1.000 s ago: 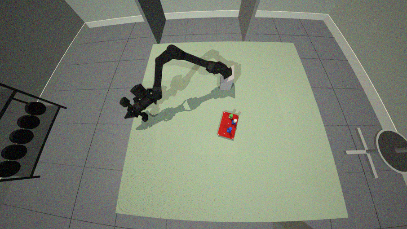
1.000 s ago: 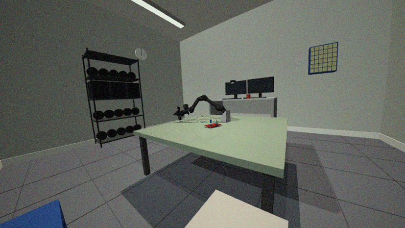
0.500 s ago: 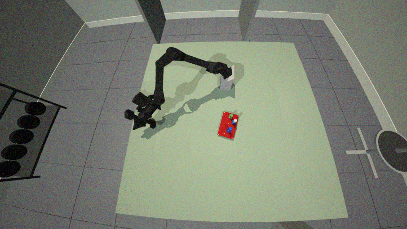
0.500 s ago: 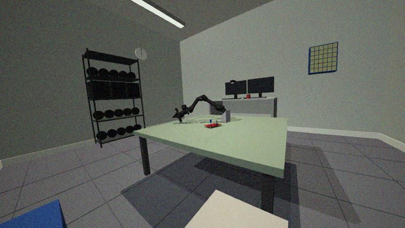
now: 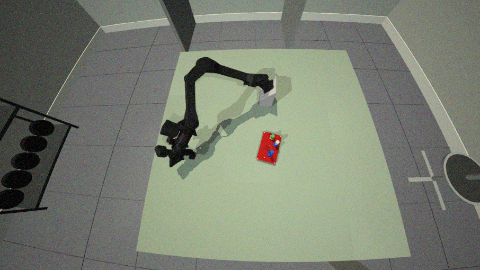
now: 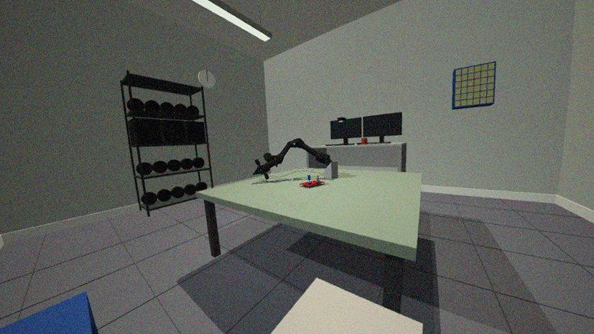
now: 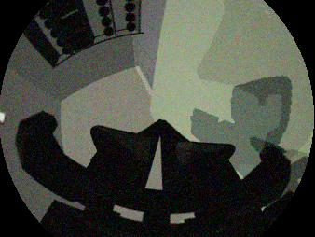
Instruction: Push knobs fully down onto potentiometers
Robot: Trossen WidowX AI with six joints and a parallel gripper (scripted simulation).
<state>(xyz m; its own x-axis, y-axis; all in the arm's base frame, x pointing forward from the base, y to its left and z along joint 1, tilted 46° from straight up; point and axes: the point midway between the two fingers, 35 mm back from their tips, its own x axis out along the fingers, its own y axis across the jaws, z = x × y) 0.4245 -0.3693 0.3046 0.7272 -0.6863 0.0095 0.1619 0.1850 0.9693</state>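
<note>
My gripper tip is 9 cm past the blue knob and 50 cm to the right of it.
</note>
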